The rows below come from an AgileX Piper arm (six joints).
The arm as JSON. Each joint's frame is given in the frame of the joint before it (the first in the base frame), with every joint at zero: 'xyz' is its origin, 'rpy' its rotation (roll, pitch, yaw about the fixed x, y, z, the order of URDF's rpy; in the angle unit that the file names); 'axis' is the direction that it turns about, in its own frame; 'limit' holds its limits. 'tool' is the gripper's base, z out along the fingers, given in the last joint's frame.
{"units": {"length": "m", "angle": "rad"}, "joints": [
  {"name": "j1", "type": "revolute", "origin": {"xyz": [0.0, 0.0, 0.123], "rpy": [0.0, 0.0, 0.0]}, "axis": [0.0, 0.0, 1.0], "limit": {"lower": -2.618, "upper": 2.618}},
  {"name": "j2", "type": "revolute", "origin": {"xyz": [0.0, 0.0, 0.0], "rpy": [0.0, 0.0, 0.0]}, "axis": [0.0, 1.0, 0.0], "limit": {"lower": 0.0, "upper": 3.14}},
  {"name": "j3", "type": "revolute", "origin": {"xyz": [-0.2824, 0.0, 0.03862], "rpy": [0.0, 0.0, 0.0]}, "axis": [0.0, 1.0, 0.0], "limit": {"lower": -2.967, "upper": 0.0}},
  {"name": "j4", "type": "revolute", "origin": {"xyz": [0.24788, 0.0, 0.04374], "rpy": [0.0, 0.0, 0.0]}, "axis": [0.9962, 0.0, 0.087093], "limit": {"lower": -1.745, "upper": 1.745}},
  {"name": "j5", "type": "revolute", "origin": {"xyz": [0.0, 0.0, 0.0], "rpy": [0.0, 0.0, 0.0]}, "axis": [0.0, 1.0, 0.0], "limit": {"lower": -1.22, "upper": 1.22}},
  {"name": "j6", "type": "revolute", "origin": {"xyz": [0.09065, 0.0, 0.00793], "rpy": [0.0, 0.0, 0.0]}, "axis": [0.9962, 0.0, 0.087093], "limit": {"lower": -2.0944, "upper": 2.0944}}
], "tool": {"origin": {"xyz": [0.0, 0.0, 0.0], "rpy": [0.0, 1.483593, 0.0]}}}
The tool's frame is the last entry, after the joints.
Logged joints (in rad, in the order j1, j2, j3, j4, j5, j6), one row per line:
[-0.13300 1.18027 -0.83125 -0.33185 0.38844 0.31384]
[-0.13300 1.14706 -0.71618 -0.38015 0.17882 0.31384]
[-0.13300 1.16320 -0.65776 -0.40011 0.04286 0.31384]
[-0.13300 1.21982 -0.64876 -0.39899 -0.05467 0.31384]
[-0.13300 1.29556 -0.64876 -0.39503 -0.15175 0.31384]
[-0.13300 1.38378 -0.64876 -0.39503 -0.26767 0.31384]
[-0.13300 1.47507 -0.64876 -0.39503 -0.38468 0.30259]
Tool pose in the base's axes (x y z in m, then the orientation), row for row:
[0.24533 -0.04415 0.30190 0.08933 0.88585 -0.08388 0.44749]
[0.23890 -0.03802 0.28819 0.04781 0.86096 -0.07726 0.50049]
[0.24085 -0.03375 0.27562 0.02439 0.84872 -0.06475 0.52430]
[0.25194 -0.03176 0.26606 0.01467 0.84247 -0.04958 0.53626]
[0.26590 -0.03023 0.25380 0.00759 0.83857 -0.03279 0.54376]
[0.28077 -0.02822 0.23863 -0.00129 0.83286 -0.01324 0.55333]
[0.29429 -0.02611 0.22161 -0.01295 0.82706 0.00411 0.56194]
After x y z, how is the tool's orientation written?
As a quaternion, x y z w.
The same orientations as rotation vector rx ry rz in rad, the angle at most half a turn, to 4 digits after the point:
[0.2211 2.1928 -0.2076]
[0.1156 2.0817 -0.1868]
[0.0584 2.0311 -0.1550]
[0.0349 2.0058 -0.1180]
[0.0180 1.9902 -0.0778]
[-0.0030 1.9686 -0.0313]
[-0.0305 1.9479 0.0097]

